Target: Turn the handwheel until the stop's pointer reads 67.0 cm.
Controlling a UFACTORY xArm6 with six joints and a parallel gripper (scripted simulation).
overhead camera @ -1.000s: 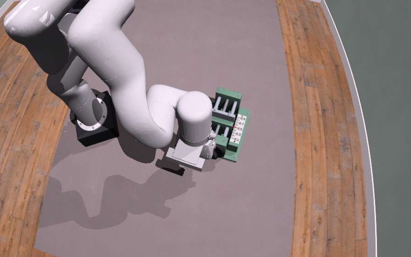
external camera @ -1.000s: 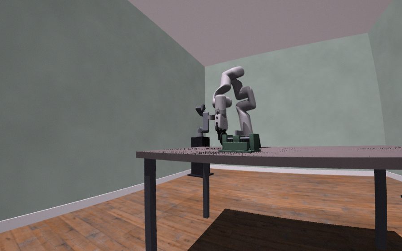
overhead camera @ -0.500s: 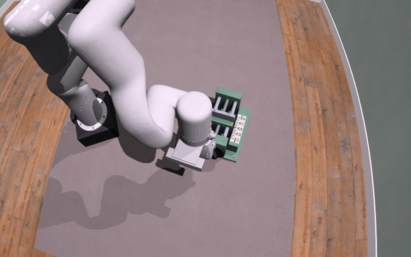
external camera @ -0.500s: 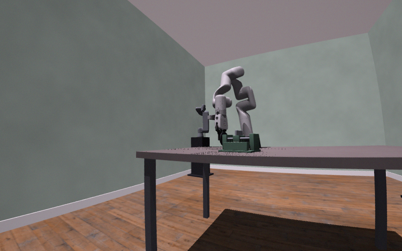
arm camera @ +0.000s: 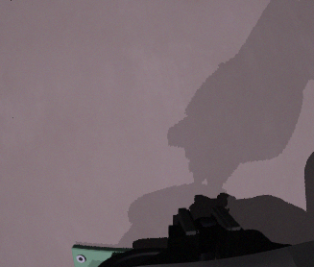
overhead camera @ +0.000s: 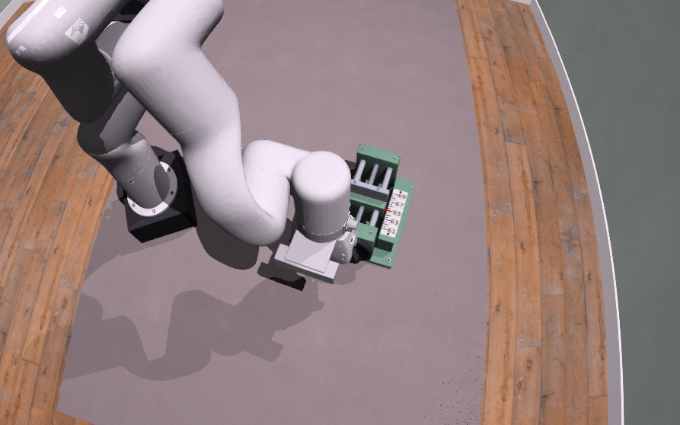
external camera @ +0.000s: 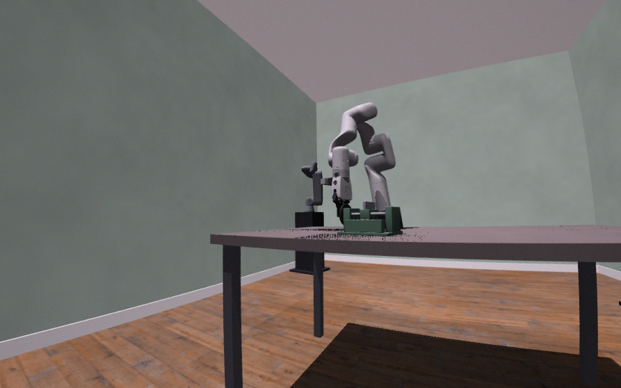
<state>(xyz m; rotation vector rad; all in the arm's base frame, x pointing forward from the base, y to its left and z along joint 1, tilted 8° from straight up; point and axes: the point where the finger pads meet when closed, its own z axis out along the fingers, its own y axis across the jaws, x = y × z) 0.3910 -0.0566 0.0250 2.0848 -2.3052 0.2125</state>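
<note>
The black handwheel lies 1 cm ahead of my hand and 2 cm to the left of it. Round my hand: stop block 6 cm ahead, 14 cm to the left.
</note>
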